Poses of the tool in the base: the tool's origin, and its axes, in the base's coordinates. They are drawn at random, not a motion.
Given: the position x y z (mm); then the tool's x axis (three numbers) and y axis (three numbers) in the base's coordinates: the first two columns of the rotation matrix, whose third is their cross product.
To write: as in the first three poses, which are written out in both.
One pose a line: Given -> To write
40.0 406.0 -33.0 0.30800 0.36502 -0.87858 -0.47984 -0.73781 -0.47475 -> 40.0 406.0 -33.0 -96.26 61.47 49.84
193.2 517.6 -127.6 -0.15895 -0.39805 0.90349 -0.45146 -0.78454 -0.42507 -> 193.2 517.6 -127.6 -97.37 -64.62 -111.77
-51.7 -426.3 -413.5 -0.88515 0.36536 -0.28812 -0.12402 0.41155 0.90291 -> -51.7 -426.3 -413.5 109.46 16.75 157.57
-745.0 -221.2 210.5 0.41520 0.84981 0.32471 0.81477 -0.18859 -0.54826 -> -745.0 -221.2 210.5 -144.57 -18.95 63.96
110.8 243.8 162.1 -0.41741 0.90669 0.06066 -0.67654 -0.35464 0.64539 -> 110.8 243.8 162.1 40.28 -3.48 114.72
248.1 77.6 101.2 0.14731 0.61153 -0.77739 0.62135 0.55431 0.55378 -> 248.1 77.6 101.2 118.31 51.02 76.46
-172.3 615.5 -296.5 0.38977 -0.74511 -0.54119 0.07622 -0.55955 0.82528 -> -172.3 615.5 -296.5 101.06 32.76 -62.39
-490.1 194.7 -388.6 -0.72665 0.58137 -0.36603 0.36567 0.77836 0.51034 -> -490.1 194.7 -388.6 146.74 21.47 141.34
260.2 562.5 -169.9 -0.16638 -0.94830 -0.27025 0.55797 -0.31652 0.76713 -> 260.2 562.5 -169.9 52.82 15.68 -99.95
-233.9 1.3 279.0 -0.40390 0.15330 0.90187 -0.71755 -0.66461 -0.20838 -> -233.9 1.3 279.0 -28.84 -64.40 159.22
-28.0 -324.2 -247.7 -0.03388 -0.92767 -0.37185 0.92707 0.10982 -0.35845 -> -28.0 -324.2 -247.7 -22.71 21.83 -92.09
